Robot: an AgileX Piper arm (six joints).
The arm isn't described. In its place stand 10 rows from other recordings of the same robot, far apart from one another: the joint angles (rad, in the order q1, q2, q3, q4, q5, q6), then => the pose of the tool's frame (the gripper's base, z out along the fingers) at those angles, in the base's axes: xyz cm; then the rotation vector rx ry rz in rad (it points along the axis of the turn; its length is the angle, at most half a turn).
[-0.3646 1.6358 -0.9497 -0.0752 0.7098 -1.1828] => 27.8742, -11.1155, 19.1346, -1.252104, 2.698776, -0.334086
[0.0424 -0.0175 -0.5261 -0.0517 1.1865 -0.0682] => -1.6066, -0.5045, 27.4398, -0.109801, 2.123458, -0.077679
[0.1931 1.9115 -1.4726 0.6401 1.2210 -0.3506] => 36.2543, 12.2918, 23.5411, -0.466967, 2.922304, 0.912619
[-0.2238 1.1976 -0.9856 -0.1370 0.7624 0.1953] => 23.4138, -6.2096, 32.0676, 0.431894, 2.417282, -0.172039
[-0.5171 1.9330 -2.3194 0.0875 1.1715 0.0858] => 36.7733, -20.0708, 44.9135, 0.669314, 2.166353, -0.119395
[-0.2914 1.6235 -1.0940 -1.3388 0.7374 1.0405] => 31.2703, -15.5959, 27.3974, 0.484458, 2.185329, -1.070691
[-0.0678 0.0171 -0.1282 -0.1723 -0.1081 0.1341] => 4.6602, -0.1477, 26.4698, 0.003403, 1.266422, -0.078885
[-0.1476 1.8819 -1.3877 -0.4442 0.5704 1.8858] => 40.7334, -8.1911, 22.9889, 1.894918, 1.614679, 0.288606
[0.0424 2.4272 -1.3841 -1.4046 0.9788 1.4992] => 42.3130, -5.6589, 3.8020, 0.449668, 2.377268, -1.180985
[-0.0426 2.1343 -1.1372 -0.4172 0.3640 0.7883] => 38.2673, -2.9451, 7.1342, 0.639740, 2.719636, -0.118803
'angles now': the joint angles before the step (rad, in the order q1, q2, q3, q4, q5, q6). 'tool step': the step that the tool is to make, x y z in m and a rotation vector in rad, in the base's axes. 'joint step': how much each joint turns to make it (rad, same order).
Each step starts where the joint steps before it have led.
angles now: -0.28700 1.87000 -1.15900 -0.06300 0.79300 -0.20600
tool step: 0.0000 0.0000 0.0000 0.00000 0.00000 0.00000
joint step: 0.00000 0.00000 0.00000 0.00000 0.00000 0.00000
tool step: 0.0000 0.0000 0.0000 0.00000 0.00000 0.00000
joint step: 0.00000 0.00000 0.00000 0.00000 0.00000 0.00000
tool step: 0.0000 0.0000 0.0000 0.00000 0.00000 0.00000
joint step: 0.00000 0.00000 0.00000 0.00000 0.00000 0.00000
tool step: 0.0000 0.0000 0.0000 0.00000 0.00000 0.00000
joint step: 0.00000 0.00000 0.00000 0.00000 0.00000 0.00000
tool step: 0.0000 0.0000 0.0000 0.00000 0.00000 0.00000
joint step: 0.00000 0.00000 0.00000 0.00000 0.00000 0.00000
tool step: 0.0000 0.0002 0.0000 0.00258 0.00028 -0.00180
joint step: 0.00001 0.00008 -0.00023 0.00300 0.00115 -0.00001
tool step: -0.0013 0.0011 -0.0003 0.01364 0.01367 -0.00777
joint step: -0.00012 0.00007 0.00010 0.01202 0.01683 -0.00011
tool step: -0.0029 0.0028 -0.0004 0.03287 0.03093 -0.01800
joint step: -0.00001 -0.00015 -0.00006 0.02899 0.03920 0.00000
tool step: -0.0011 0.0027 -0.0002 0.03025 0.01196 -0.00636
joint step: 0.00002 0.00006 0.00008 0.03299 0.01987 -0.01298
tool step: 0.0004 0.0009 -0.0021 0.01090 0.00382 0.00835
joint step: 0.00021 0.00603 0.00018 0.01300 0.00079 -0.01580
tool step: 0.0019 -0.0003 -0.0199 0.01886 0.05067 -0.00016
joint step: -0.00026 0.05777 0.00004 0.00500 -0.00380 -0.00326
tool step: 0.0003 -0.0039 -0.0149 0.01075 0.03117 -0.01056
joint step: -0.01088 0.04319 -0.00026 0.00200 -0.00994 -0.00187
